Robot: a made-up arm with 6 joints.
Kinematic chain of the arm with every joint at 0, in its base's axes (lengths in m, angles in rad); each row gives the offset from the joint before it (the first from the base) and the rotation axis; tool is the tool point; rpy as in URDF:
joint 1: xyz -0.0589 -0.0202 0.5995 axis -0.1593 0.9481 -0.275
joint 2: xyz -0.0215 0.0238 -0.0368 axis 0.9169 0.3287 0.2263
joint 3: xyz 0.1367 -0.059 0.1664 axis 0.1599 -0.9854 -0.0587
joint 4: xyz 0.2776 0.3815 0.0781 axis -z
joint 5: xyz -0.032 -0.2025 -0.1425 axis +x
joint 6: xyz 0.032 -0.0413 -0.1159 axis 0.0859 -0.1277 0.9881
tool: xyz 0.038 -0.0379 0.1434 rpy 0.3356 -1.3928 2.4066
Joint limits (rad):
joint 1: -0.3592..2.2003
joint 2: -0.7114..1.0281
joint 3: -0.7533..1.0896
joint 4: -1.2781..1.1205
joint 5: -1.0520..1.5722
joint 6: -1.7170..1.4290
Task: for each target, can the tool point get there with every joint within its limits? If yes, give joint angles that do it. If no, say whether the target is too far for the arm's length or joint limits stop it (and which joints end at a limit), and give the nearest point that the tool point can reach.
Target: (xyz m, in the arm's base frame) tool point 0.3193 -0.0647 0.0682
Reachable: yes | joints 1.1337 0.5771 0.0462 -0.7809 -0.1722 -0.2150
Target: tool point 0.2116 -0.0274 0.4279
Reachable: yes | joints 0.9931 0.5380 0.2157 0.7104 -0.0207 0.9781
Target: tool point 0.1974 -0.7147 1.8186
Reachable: no: too far | nearest point 0.2827 -0.1825 1.2708 | short by 0.768 m
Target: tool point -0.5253 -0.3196 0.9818
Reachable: no: joint limits stop it (at a limit: joint 1, joint 2, joint 3) | nearest point -0.4214 -0.1766 0.4859 | short by 0.526 m
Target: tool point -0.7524 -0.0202 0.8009
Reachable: no: joint limits stop it (at a limit: joint 1, joint 3, joint 4, joint 5) | nearest point -0.5893 -0.0721 0.4346 | short by 0.404 m
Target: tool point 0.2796 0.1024 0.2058
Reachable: yes | joints 0.7398 0.8464 -0.2448 -0.4097 0.5146 0.4796
